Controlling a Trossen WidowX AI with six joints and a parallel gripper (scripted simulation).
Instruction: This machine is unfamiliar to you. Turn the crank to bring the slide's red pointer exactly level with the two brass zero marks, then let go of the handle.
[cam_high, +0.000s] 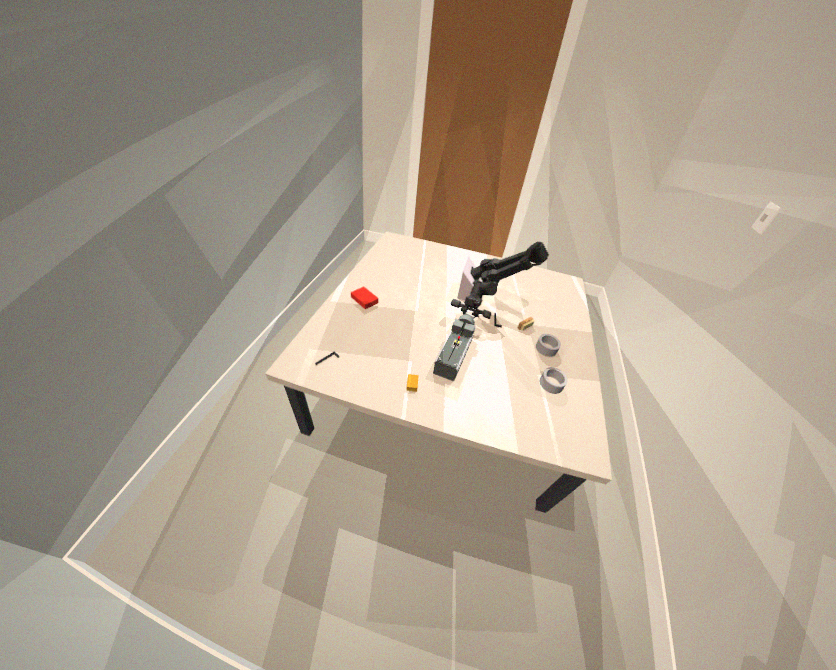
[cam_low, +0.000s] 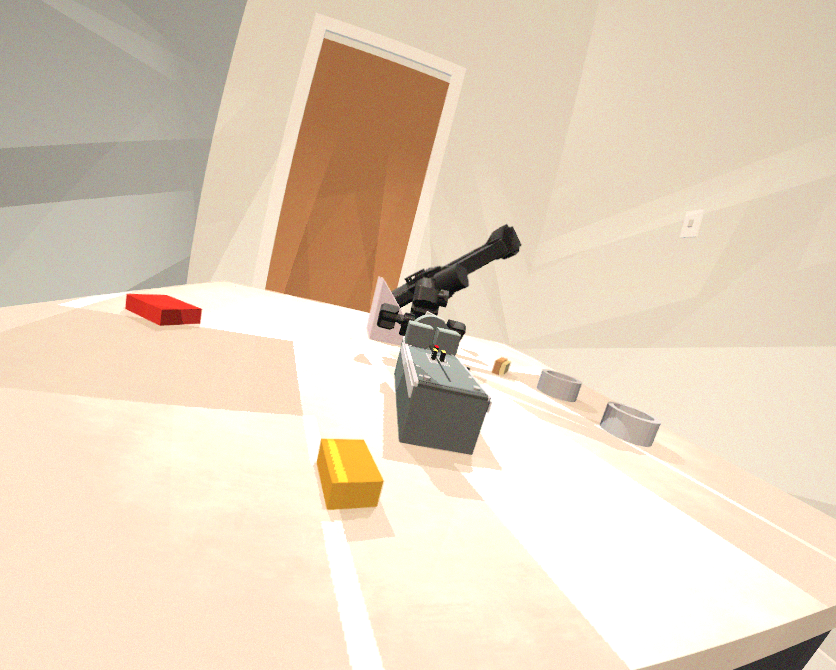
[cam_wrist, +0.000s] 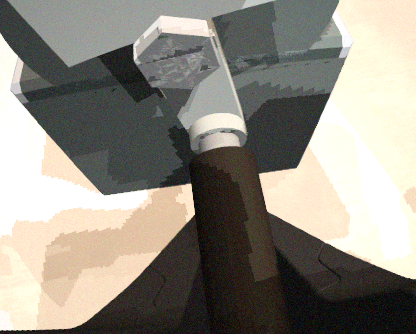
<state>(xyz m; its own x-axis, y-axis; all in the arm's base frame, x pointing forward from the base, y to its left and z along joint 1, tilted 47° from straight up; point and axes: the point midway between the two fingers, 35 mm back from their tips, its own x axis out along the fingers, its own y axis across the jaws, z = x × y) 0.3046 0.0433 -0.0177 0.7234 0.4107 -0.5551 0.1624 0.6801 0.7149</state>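
Right now my gripper tip is 140 mm short of the red pointer, 10 mm to the left of it and 50 mm below it. Also, from my gripper tip: dark brown crank handle 20 mm behind, 30 mm above; then yellow block 360 mm ahead, 140 mm to the right, 20 mm below; then tan block 150 mm behind, 290 mm to the left, 20 mm below.
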